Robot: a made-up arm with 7 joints.
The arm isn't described. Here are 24 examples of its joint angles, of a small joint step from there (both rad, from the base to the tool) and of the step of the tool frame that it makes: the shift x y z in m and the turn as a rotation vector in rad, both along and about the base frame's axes.
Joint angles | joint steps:
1: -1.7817 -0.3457 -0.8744 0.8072 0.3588 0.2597 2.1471 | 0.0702 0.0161 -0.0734 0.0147 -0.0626 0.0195 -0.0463
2: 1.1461 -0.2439 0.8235 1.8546 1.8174 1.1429 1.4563 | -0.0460 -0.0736 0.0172 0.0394 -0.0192 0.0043 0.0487
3: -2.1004 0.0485 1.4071 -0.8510 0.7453 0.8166 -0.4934 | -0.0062 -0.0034 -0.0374 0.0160 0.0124 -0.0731 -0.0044
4: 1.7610 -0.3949 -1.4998 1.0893 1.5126 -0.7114 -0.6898 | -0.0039 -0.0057 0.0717 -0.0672 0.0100 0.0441 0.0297
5: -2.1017 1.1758 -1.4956 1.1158 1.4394 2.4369 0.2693 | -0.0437 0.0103 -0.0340 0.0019 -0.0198 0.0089 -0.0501
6: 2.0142 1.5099 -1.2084 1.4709 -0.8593 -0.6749 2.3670 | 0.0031 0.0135 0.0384 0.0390 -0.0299 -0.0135 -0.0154
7: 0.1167 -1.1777 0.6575 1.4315 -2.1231 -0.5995 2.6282 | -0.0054 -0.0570 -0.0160 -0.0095 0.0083 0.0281 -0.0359
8: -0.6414 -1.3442 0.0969 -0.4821 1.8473 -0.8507 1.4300 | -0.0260 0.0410 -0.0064 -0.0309 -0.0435 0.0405 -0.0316
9: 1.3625 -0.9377 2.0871 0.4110 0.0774 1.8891 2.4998 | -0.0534 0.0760 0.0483 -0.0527 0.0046 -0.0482 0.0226
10: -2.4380 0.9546 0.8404 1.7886 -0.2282 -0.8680 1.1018 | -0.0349 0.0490 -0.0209 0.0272 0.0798 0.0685 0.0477
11: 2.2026 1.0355 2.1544 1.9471 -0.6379 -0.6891 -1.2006 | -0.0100 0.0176 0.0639 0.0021 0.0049 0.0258 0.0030
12: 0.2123 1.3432 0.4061 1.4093 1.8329 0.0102 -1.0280 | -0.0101 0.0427 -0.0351 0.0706 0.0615 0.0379 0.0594
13: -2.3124 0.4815 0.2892 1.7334 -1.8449 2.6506 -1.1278 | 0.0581 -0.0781 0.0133 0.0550 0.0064 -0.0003 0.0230
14: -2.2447 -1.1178 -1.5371 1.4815 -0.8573 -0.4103 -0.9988 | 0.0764 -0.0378 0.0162 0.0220 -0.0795 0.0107 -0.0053
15: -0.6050 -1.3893 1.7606 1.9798 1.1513 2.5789 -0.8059 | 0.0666 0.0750 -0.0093 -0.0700 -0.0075 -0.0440 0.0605
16: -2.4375 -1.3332 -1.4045 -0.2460 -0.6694 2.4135 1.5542 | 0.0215 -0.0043 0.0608 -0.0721 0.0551 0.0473 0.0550
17: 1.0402 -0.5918 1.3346 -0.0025 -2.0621 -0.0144 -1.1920 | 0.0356 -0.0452 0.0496 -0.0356 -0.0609 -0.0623 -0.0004
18: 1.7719 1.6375 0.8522 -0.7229 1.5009 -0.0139 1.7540 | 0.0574 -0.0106 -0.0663 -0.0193 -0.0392 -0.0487 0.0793
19: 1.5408 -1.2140 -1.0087 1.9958 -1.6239 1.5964 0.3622 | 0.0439 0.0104 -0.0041 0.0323 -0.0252 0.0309 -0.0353
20: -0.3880 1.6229 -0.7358 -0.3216 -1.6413 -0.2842 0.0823 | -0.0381 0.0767 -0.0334 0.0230 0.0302 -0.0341 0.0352
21: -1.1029 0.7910 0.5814 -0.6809 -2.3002 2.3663 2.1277 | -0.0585 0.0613 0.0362 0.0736 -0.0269 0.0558 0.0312
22: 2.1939 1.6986 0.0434 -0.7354 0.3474 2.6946 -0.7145 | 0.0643 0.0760 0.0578 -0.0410 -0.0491 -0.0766 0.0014
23: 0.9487 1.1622 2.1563 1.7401 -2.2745 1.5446 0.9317 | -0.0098 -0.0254 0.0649 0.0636 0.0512 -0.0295 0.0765
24: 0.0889 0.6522 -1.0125 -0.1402 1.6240 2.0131 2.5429 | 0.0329 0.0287 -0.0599 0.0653 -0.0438 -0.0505 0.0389
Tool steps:
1: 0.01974 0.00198 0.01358 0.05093 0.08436 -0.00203
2: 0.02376 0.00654 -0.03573 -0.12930 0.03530 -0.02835
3: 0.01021 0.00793 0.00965 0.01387 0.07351 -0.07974
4: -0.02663 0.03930 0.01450 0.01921 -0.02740 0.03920
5: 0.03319 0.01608 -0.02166 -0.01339 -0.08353 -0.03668
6: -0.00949 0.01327 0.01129 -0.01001 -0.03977 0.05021
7: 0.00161 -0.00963 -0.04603 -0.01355 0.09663 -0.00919
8: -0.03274 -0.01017 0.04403 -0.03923 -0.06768 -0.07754
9: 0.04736 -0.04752 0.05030 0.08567 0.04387 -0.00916
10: -0.00205 0.00217 -0.01379 -0.09018 -0.00751 -0.01230
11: 0.01626 -0.00172 -0.03487 0.03440 -0.04805 0.03811
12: 0.01520 -0.00656 -0.01840 0.02304 0.11731 -0.01181
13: -0.02756 -0.04881 -0.02416 0.12161 -0.09475 0.05918
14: -0.00148 -0.07630 -0.03899 0.07829 -0.09031 0.07098
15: 0.01710 0.03273 0.02279 0.04096 -0.03986 -0.01078
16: 0.03640 -0.01490 0.00892 -0.03193 -0.12154 0.14899
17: 0.02679 0.03362 -0.02285 -0.04671 0.09125 -0.01683
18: 0.03930 0.02595 -0.00536 -0.08023 0.11276 0.01657
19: -0.02720 0.00852 0.00111 -0.04182 0.04887 0.05604
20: 0.02202 0.01999 -0.05720 -0.03705 -0.09578 -0.02821
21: 0.02719 0.04420 -0.01855 0.00160 0.07889 -0.11070
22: 0.01623 0.07956 -0.06686 0.03901 0.02107 0.07565
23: 0.02115 0.00138 -0.00884 -0.11552 0.00969 -0.09771
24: -0.00990 -0.04349 -0.01025 0.05431 0.04360 -0.01441
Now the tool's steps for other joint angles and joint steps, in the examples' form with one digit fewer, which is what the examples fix.
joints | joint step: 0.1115 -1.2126 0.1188 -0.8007 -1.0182 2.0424 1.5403 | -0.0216 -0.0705 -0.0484 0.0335 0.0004 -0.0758 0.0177
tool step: 0.0475 0.0108 -0.0403 -0.0021 0.1533 -0.0420
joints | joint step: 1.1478 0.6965 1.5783 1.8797 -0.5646 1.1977 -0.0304 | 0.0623 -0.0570 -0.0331 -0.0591 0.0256 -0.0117 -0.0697
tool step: 0.0163 -0.0084 0.0491 -0.0094 0.0386 0.0786
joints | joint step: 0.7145 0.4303 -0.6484 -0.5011 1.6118 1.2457 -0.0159 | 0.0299 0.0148 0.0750 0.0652 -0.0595 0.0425 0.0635
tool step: 0.0216 -0.0259 0.0020 0.0012 0.0457 0.1495
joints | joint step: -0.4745 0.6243 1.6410 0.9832 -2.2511 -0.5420 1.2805 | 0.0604 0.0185 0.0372 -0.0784 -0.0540 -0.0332 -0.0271
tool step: -0.0760 -0.0425 -0.0017 0.0618 -0.0512 0.0944
